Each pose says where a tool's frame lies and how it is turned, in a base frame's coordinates. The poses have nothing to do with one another.
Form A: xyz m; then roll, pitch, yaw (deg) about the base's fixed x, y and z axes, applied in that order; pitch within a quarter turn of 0, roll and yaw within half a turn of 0.
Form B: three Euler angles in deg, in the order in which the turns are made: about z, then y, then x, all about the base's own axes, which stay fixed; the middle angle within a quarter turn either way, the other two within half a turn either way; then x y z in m. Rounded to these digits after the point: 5 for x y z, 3 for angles.
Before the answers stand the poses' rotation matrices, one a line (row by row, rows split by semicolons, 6 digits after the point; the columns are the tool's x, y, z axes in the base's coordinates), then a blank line. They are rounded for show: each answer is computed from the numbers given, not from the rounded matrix.
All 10 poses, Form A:
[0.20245, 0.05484, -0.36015, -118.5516, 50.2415, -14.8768]
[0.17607, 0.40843, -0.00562, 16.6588, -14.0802, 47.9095]
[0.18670, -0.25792, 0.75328, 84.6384, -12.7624, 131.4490]
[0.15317, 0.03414, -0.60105, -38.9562, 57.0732, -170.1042]
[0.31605, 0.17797, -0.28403, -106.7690, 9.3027, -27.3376]
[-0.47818, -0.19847, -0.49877, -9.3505, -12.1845, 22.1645]
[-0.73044, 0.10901, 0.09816, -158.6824, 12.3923, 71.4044]
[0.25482, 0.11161, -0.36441, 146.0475, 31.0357, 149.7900]
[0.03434, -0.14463, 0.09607, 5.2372, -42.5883, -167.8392]
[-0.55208, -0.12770, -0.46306, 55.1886, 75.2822, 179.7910]
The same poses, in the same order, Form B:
0.618115 -0.775332 -0.129588; -0.164200 -0.288563 0.943276; -0.768747 -0.561775 -0.305674
0.650165 -0.757689 0.056508; 0.719792 0.590416 -0.365115; 0.243280 0.278059 0.929246
-0.645599 0.075553 0.759930; 0.731027 -0.226710 0.643585; 0.220909 0.971027 0.091133
-0.535480 0.653520 -0.534951; -0.093416 -0.675363 -0.731545; -0.839366 -0.341755 0.422692
0.876633 -0.269985 0.398274; -0.453193 -0.185213 0.871959; -0.161650 -0.944883 -0.284719
0.905242 -0.340497 -0.254163; 0.368768 0.926736 0.071899; 0.211060 -0.158814 0.964485
0.311457 0.858066 -0.408310; 0.925710 -0.371012 -0.073556; -0.214604 -0.355067 -0.909875
-0.740475 0.168538 0.650608; 0.431140 0.861732 0.267463; -0.515572 0.478553 -0.710755
-0.719714 0.270161 0.639550; -0.155092 -0.960467 0.231192; 0.676726 0.067203 0.733162
-0.254057 -0.796174 -0.549147; 0.000927 -0.567976 0.823044; -0.967189 0.208591 0.145036

[51.437, -7.446, -107.955, 0.20245, 0.05484, -0.36015]
[49.367, 3.239, 21.451, 0.17607, 0.40843, -0.00562]
[-173.325, 49.458, -81.940, 0.18670, -0.25792, 0.75328]
[-129.330, -32.341, 59.980, 0.15317, 0.03414, -0.60105]
[17.118, 23.470, -108.083, 0.31605, 0.17797, -0.28403]
[20.613, -14.724, -4.263, -0.47818, -0.19847, -0.49877]
[-70.050, -24.099, 175.378, -0.73044, 0.10901, 0.09816]
[-167.177, 40.587, -159.378, 0.25482, 0.11161, -0.36441]
[-159.425, 39.758, -17.502, 0.03434, -0.14463, 0.09607]
[107.698, -33.309, -80.006, -0.55208, -0.12770, -0.46306]

